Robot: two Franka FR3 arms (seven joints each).
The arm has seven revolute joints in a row. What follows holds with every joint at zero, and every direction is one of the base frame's. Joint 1 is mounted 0.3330 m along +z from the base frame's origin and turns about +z. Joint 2 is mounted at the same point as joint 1 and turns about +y. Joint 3 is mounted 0.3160 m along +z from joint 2 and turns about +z. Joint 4 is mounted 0.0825 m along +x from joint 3 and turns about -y. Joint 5 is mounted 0.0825 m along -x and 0.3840 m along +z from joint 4 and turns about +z. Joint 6 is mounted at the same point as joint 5 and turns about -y. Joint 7 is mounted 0.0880 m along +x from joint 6 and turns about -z. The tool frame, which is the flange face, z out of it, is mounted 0.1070 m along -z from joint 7; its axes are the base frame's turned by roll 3.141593, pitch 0.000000 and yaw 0.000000 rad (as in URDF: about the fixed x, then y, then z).
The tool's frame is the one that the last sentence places.
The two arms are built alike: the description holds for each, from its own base.
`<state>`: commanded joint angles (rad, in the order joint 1, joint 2, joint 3, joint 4, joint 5, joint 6, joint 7); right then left.
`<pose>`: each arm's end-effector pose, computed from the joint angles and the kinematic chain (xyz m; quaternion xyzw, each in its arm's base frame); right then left.
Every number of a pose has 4 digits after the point. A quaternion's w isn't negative.
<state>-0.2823 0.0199 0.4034 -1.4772 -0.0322 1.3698 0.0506 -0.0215 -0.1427 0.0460 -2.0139 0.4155 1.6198 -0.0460</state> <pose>0.5357 0.0588 0.6414 0.9974 0.0332 -0.0615 0.0174 0.4880 0.0543 0.5052 -0.9721 0.0022 0.1204 0.2013</pose>
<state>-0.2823 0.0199 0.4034 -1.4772 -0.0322 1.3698 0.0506 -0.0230 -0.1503 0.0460 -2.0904 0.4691 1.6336 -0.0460</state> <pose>0.5357 0.0588 0.6414 0.9974 0.0332 -0.0615 0.0174 0.4766 0.0575 0.4774 -0.9631 0.0174 0.1457 0.2254</pose>
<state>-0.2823 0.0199 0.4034 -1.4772 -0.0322 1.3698 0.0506 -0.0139 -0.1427 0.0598 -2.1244 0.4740 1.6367 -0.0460</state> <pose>0.5357 0.0588 0.6414 0.9974 0.0332 -0.0615 0.0174 0.4702 0.0685 0.4590 -0.9601 0.0124 0.1667 0.2241</pose>
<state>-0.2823 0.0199 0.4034 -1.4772 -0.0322 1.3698 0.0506 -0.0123 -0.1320 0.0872 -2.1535 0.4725 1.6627 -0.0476</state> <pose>0.5357 0.0588 0.6414 0.9974 0.0332 -0.0615 0.0174 0.4667 0.0809 0.4420 -0.9600 0.0054 0.1763 0.2177</pose>
